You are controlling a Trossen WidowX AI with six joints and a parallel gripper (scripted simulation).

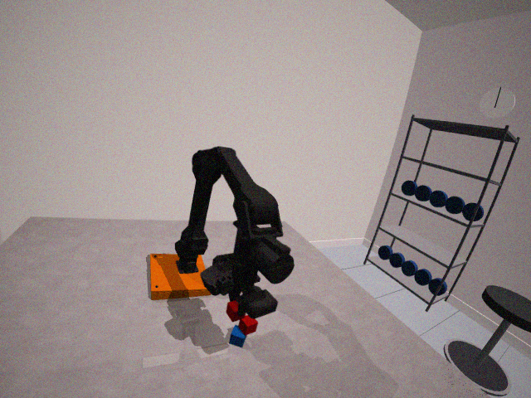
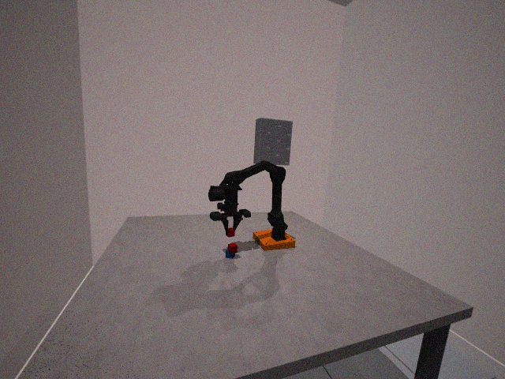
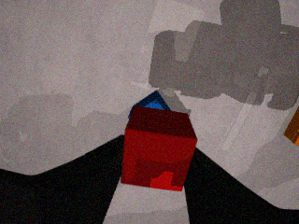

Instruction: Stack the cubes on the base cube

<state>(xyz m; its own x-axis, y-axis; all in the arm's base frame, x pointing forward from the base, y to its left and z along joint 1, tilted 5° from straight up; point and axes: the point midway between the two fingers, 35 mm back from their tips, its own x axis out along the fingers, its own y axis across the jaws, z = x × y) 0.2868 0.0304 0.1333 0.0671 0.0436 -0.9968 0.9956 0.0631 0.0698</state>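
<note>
Now: gripper tip 20 mm to the right of the blue cube and 100 mm above it.
</note>
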